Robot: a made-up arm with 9 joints. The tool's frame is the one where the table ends. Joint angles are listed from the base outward.
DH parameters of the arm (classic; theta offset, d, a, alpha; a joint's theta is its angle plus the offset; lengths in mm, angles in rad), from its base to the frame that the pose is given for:
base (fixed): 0 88.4 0 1.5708
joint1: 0 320.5 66.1 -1.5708
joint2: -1.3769 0 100.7 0
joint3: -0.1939 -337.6 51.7 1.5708
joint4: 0 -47 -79 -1.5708
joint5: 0 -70.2 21.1 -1.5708
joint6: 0 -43.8 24 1.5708
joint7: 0 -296.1 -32.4 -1.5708
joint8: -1.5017 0 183.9 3.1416
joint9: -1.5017 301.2 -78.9 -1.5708
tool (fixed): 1.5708 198.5 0 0
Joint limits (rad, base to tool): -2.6..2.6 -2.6..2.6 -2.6..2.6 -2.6..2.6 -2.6..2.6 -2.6..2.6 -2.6..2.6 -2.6..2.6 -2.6..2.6
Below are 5 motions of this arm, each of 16 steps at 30 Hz.
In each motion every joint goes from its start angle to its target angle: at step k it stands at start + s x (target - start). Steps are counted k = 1, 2, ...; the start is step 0. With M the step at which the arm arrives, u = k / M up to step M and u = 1 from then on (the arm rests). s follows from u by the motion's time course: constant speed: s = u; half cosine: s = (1 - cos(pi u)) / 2; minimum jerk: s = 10 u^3 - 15 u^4 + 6 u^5.
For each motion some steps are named. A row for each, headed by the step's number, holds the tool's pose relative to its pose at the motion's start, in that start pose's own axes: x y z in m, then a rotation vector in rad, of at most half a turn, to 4 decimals.
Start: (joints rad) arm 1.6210 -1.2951 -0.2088 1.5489 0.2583 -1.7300 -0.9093 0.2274 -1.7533
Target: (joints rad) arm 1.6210 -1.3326 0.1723 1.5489 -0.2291 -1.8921 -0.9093 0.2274 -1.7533
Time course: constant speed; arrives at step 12
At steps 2, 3, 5, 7, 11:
2: -0.0096 0.0276 -0.0170 -0.0939 -0.0472 -0.0048
3: -0.0140 0.0412 -0.0267 -0.1402 -0.0710 -0.0090
5: -0.0218 0.0680 -0.0488 -0.2311 -0.1188 -0.0207
7: -0.0279 0.0940 -0.0738 -0.3197 -0.1670 -0.0373
11: -0.0336 0.1430 -0.1319 -0.4890 -0.2636 -0.0849

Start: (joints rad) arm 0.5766 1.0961 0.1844 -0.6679 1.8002 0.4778 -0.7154 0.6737 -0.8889
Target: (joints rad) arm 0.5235 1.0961 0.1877 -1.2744 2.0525 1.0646 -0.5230 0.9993 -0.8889
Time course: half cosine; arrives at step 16
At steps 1, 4, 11, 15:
1: 0.0026 -0.0029 0.0018 0.0093 0.0068 0.0005
4: 0.0423 -0.0449 0.0242 0.1377 0.1061 0.0055
11: 0.2626 -0.2180 0.0317 0.6314 0.6114 -0.0431
15: 0.3369 -0.2599 0.0028 0.7555 0.7914 -0.0900

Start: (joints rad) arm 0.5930 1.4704 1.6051 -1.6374 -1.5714 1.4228 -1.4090 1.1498 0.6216
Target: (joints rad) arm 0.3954 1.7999 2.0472 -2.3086 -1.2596 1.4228 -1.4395 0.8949 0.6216
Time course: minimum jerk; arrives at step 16
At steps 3, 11, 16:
3: -0.0094 0.0091 -0.0077 -0.0446 -0.0446 -0.0106
11: -0.0746 0.1104 -0.2493 -0.5446 -0.7319 -0.2904
16: -0.0579 0.1215 -0.3170 -0.5952 -0.8772 -0.3809

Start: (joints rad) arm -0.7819 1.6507 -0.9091 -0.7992 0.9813 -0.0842 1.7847 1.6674 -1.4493
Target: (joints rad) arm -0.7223 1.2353 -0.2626 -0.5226 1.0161 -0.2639 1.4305 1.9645 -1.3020
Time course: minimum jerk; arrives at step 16
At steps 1, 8, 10, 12, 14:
1: -0.0003 -0.0007 0.0001 0.0011 -0.0004 0.0002
8: -0.0694 -0.1429 0.0027 0.2400 -0.1053 0.0399
10: -0.1043 -0.2008 -0.0123 0.3358 -0.1639 0.0533
12: -0.1319 -0.2408 -0.0300 0.4031 -0.2127 0.0619
14: -0.1462 -0.2595 -0.0408 0.4353 -0.2388 0.0658

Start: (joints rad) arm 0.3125 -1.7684 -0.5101 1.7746 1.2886 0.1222 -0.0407 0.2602 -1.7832
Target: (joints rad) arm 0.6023 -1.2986 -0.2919 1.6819 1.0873 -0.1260 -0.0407 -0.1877 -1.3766
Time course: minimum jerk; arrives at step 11
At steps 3, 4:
3: 0.0088 0.0476 -0.0238 -0.2147 0.0169 0.0718
4: 0.0126 0.0868 -0.0549 -0.4242 0.0241 0.1494

